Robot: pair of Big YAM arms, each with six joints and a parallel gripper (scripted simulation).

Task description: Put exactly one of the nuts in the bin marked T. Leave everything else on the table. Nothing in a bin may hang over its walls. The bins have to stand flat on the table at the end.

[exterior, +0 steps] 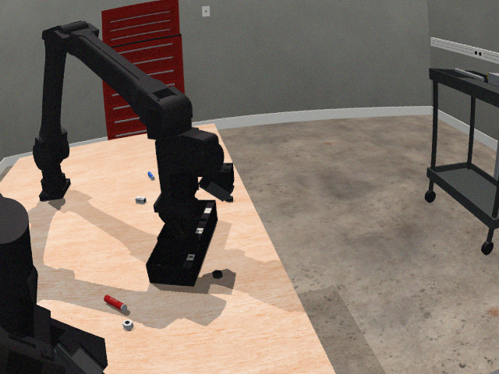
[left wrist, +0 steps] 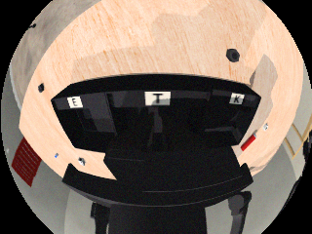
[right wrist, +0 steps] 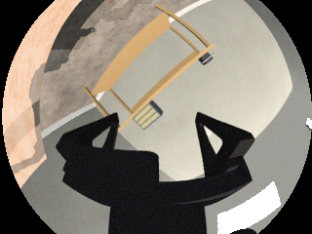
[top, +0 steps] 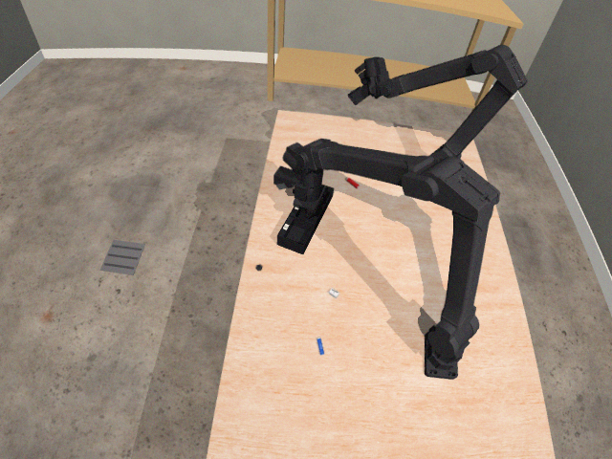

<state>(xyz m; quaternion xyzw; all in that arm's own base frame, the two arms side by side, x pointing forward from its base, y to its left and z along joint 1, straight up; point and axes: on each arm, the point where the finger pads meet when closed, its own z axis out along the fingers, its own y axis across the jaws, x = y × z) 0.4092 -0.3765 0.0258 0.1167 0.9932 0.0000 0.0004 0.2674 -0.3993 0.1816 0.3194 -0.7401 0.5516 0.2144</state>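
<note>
My left gripper is now right at the black bin. The rest, counted from my left hand: grey nut 90 mm behind, 250 mm to the right, 20 mm below; blue cylinder 110 mm behind, 390 mm to the left, 20 mm below; red cylinder 120 mm behind, 190 mm to the right, 20 mm below.
</note>
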